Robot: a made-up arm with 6 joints.
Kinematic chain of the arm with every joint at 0, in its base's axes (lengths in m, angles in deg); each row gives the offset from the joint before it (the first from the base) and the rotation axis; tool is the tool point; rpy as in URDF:
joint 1: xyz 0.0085 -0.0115 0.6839 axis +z
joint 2: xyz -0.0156 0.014 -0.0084 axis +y
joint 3: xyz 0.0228 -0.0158 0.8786 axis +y
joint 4: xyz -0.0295 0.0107 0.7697 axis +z
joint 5: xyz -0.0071 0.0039 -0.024 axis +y
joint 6: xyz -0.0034 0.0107 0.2 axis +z
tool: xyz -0.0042 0.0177 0.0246 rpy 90 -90 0
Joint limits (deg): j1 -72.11..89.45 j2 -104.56..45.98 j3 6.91..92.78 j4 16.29..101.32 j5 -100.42..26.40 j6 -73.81..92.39
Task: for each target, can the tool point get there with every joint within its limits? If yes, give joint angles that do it. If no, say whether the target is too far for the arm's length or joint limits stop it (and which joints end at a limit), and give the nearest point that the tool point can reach.
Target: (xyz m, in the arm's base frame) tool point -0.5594 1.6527 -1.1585
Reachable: no: too far | nearest point -0.5181 1.5316 0.1177 | short by 1.283 m
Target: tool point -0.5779 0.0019 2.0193
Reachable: yes | joints -13.60 -52.35 77.30 42.66 -81.41 13.09
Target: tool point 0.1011 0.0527 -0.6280
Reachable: no: joint limits stop it (at a limit: joint 2, joint 3, joint 4, joint 5, joint 6) | nearest point 0.9998 0.6758 0.5199 | short by 1.585 m
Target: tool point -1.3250 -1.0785 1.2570
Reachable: yes | joints 38.41 -86.67 36.18 28.06 -20.39 6.86
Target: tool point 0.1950 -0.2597 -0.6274
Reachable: no: joint limits stop it (at a limit: joint 2, joint 3, joint 4, joint 5, joint 6) | nearest point 0.7331 -0.9759 0.5199 | short by 1.456 m
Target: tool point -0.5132 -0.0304 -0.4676
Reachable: no: joint limits stop it (at a limit: joint 2, joint 3, joint 4, joint 5) | nearest point -1.5078 -0.0664 0.1375 | short by 1.165 m
